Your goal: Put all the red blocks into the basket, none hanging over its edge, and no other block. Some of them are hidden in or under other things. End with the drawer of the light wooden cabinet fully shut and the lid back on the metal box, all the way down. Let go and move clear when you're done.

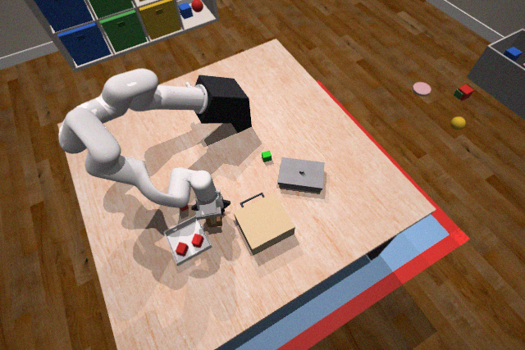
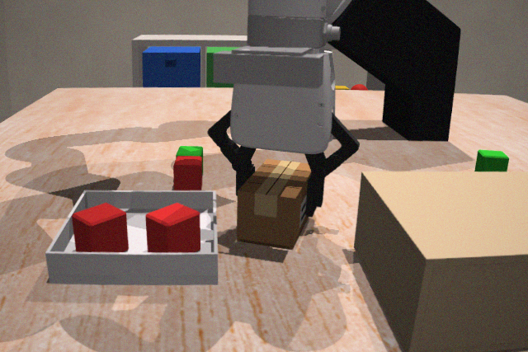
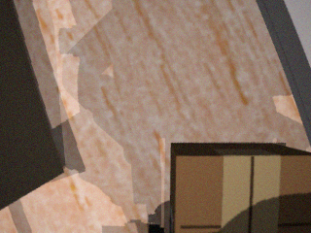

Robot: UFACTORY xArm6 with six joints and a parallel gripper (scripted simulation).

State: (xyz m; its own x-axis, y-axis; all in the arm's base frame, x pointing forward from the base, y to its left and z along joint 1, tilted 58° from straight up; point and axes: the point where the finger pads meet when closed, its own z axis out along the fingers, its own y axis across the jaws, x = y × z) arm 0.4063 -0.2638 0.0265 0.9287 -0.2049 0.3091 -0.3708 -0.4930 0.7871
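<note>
The cardboard box is right at my hand. The rest, counted from my hand: drawer 130 mm ahead, 150 mm to the left; light wooden cabinet 140 mm ahead, 150 mm to the left; grey basket 50 mm ahead, 140 mm to the right, 20 mm below.
</note>
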